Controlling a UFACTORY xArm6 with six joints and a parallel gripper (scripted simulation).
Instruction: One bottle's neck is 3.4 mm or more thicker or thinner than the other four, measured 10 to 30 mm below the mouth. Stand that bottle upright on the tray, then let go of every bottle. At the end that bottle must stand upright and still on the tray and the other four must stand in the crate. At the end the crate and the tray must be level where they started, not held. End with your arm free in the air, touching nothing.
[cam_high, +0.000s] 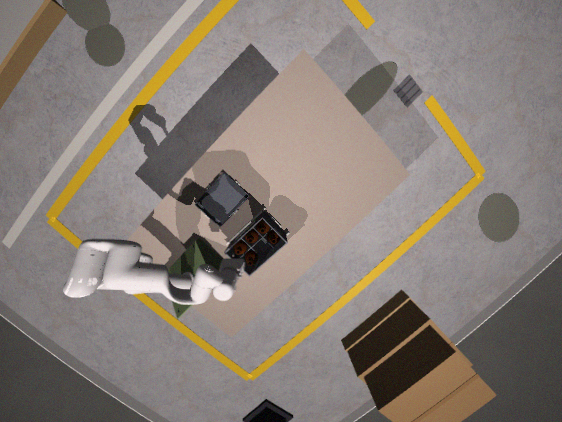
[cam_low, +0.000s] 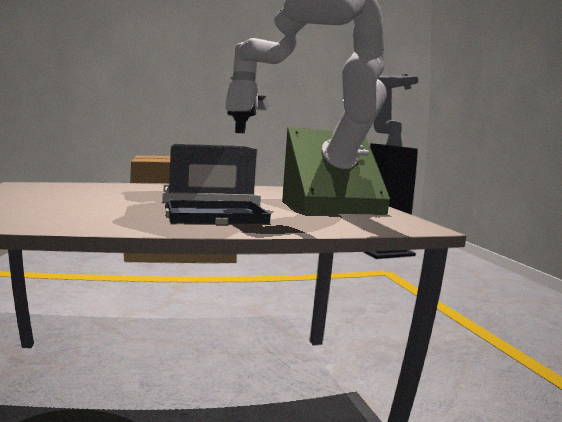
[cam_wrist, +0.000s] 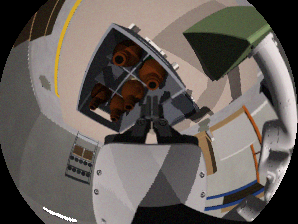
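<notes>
Right now my hand is 150 mm above the glass bottle and 80 mm to the left of it. From my hand the other things lie so: dark crate 160 mm below, 80 mm ahead, 50 mm to the right; flat dark tray 250 mm to the left, 230 mm below, 120 mm ahead.
</notes>
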